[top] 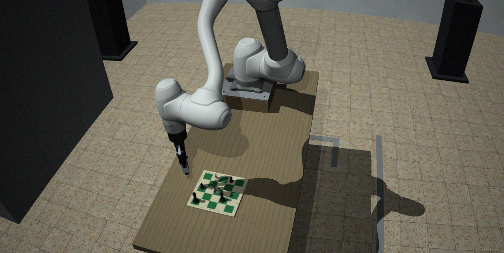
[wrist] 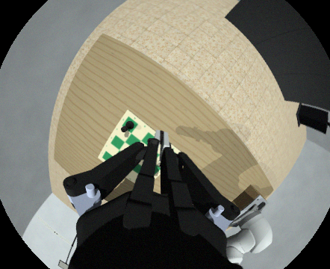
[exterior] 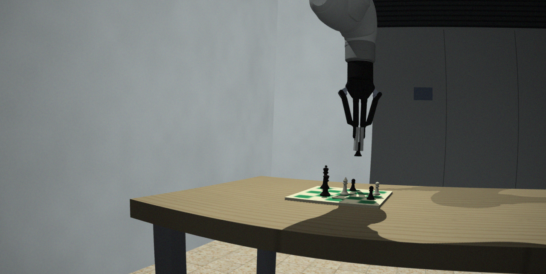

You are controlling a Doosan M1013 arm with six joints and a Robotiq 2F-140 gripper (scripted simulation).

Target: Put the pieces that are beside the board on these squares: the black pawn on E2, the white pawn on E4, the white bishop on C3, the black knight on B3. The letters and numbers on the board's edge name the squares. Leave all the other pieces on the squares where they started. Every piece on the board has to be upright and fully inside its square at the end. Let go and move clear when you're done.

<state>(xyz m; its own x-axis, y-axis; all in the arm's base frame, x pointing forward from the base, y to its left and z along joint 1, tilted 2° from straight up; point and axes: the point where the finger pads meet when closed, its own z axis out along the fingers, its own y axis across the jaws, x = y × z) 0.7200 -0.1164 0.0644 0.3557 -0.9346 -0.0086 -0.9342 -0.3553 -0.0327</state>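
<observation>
My hand is 1 cm short of the white bishop, 13 cm to the right of it and 12 cm above it. Round my hand: white pawn 7 cm behind, 10 cm to the left, 12 cm below; then black knight 3 cm below; then green-and-cream chessboard 1 cm ahead, 13 cm to the left, 14 cm below.
</observation>
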